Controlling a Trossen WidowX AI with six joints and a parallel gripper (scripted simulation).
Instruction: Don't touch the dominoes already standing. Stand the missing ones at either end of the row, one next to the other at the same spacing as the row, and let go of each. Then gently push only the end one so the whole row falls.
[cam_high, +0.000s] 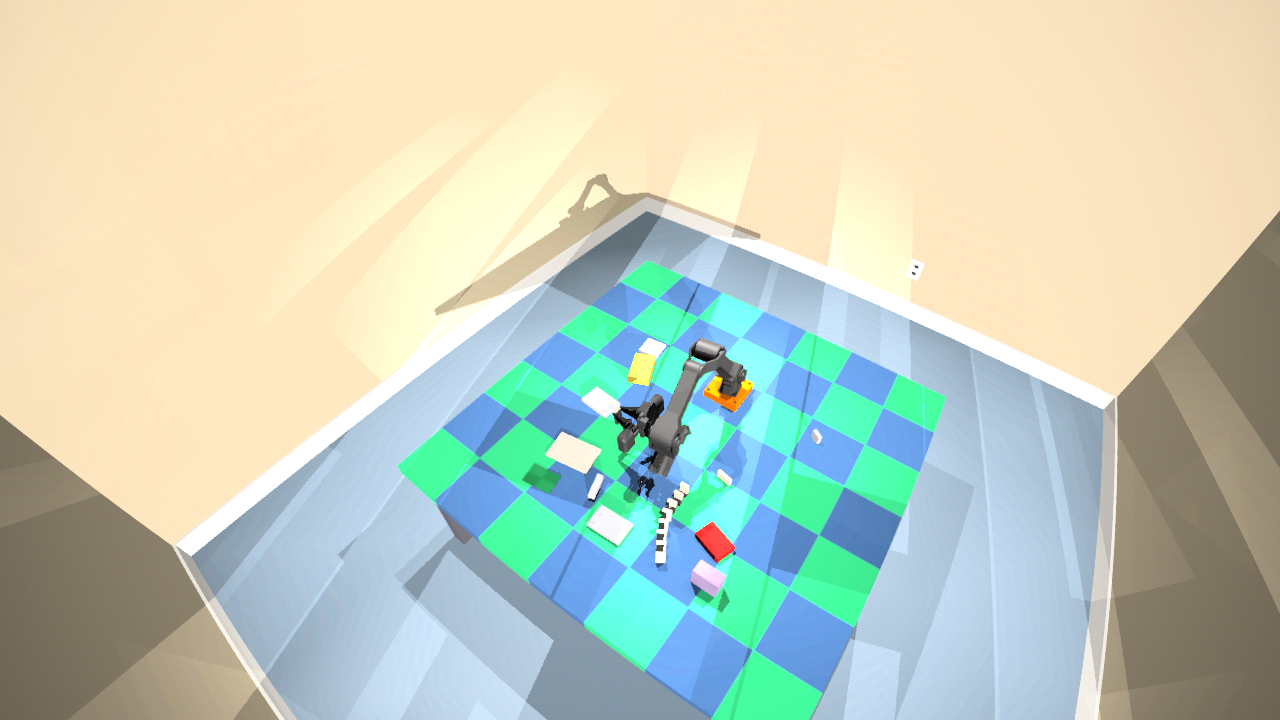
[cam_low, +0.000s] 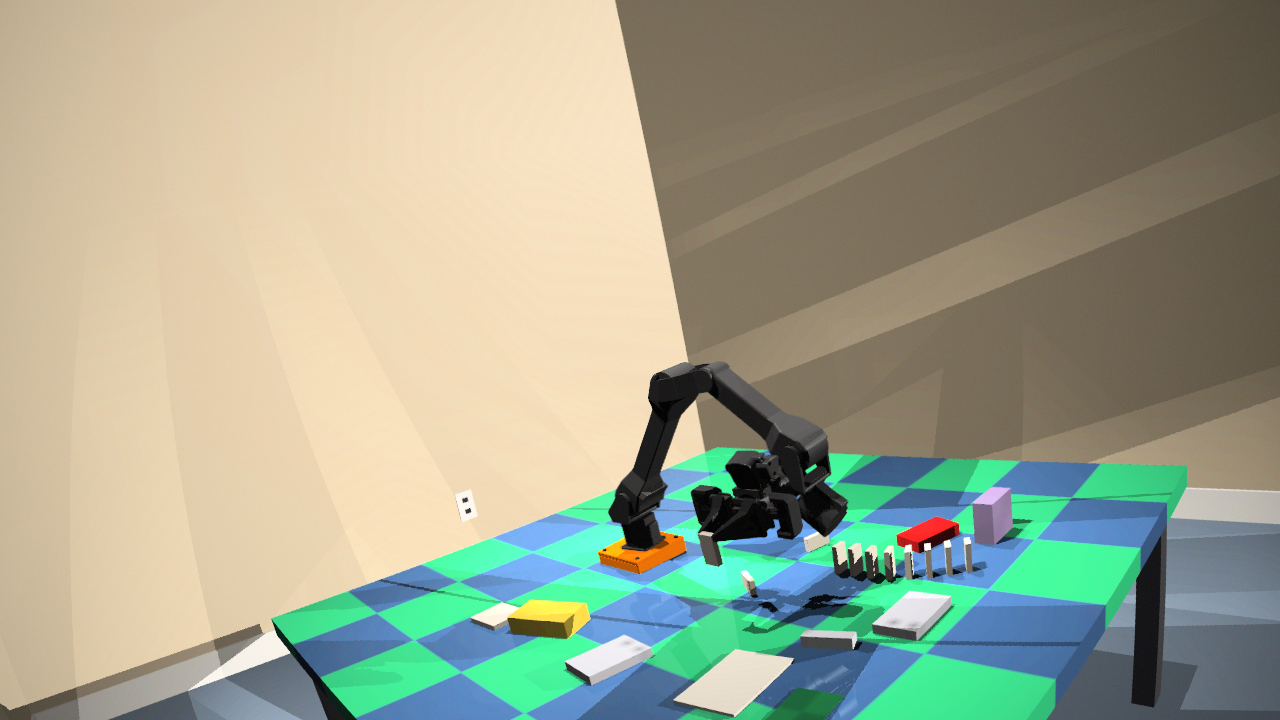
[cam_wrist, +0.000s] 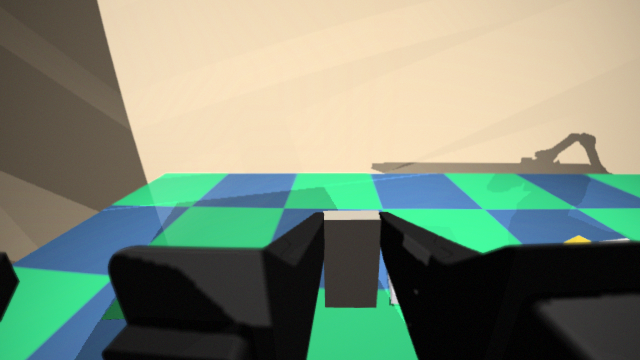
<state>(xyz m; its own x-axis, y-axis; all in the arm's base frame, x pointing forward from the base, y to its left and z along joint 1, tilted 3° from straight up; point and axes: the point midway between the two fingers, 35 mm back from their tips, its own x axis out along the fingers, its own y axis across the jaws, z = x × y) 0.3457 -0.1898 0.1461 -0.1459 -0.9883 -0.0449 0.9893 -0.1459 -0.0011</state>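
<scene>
Right now the cream sheet is 16 cm below my gripper tip, 10 cm to the right of it and 9 cm ahead of it. Also, from my gripper tip: green sheet 21 cm ahead, 16 cm below, 14 cm to the right; then grey bar 16 cm ahead, 15 cm below, 2 cm to the left; then yellow block 30 cm behind, 15 cm below, 7 cm to the right.
</scene>
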